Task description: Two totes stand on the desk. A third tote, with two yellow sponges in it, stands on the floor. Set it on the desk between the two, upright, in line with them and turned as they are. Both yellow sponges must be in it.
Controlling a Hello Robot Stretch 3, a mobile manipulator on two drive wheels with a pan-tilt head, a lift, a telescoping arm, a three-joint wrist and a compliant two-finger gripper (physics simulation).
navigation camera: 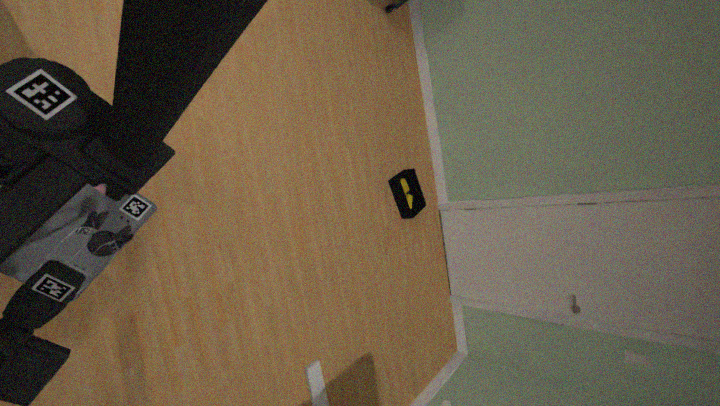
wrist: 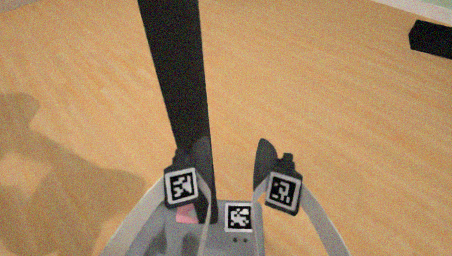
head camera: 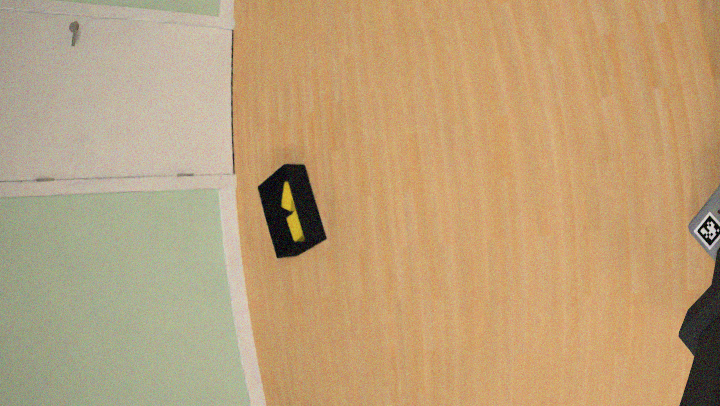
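Note:
The third tote [head camera: 311,211] [navigation camera: 417,190] [wrist: 434,40] is black and stands upright on the floor near the wall and door. In the head view two yellow sponges lie in it, an upper sponge [head camera: 286,195] and a lower sponge [head camera: 295,226]. They also show in the navigation view, an upper sponge [navigation camera: 404,185] and a lower sponge [navigation camera: 409,201]. In the wrist view my gripper [wrist: 233,155] is open and empty, apart from the tote, which is at the top right, partly cut off. The two desk totes and the desk top do not show.
A white desk foot [navigation camera: 316,383] and a shadow are at the bottom of the navigation view. A white door [head camera: 115,100] [navigation camera: 529,257] and green wall [head camera: 115,292] [navigation camera: 564,100] stand beside the tote. A long dark bar [wrist: 175,65] crosses the wrist view behind one finger.

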